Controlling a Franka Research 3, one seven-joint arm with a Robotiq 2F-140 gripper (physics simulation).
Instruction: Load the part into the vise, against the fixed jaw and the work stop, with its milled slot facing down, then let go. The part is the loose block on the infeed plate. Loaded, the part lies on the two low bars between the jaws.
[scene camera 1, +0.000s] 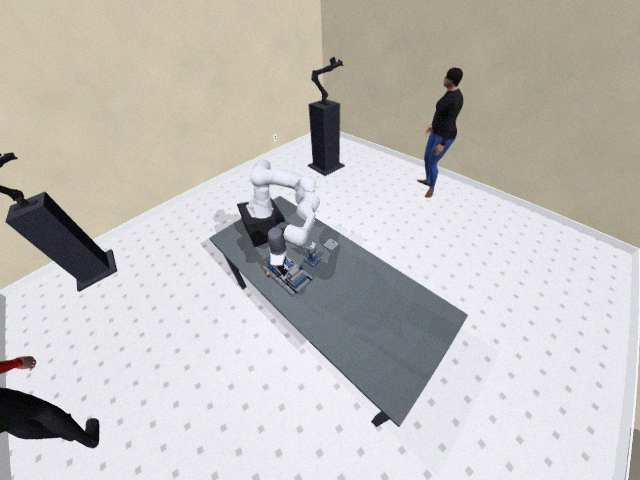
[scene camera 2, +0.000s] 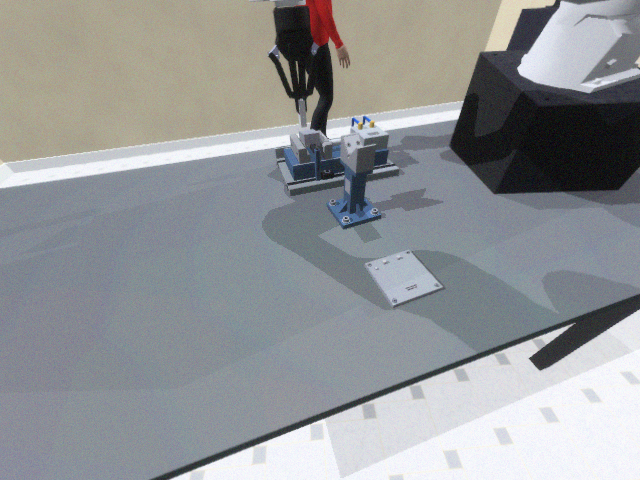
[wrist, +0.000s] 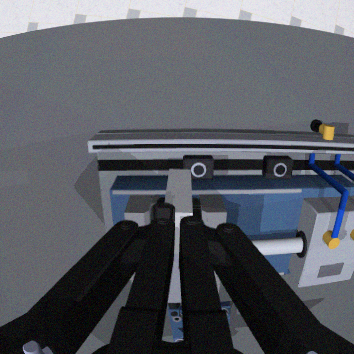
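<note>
My gripper (scene camera 1: 282, 268) (scene camera 2: 302, 116) (wrist: 179, 185) is shut with nothing between its fingers. It points straight down, with its tips just over the left end of the blue vise (scene camera 1: 295, 280) (scene camera 2: 296, 164) (wrist: 246, 207). Grey blocks (scene camera 2: 311, 139) sit in the vise under the fingertips; I cannot tell the part from the jaws. The light grey infeed plate (scene camera 1: 330, 244) (scene camera 2: 404, 277) lies flat on the table with nothing on it. A grey block (scene camera 2: 358, 152) sits on top of a blue pedestal (scene camera 2: 353, 195) (scene camera 1: 311, 257) in front of the vise.
A grey actuator block with blue tubes and yellow fittings (scene camera 2: 371, 134) (wrist: 323, 239) stands at the vise's right end. The arm's black base (scene camera 2: 509, 119) is right of it. A person (scene camera 1: 444, 129) stands by the far wall; another (scene camera 2: 323, 29) shows behind the gripper.
</note>
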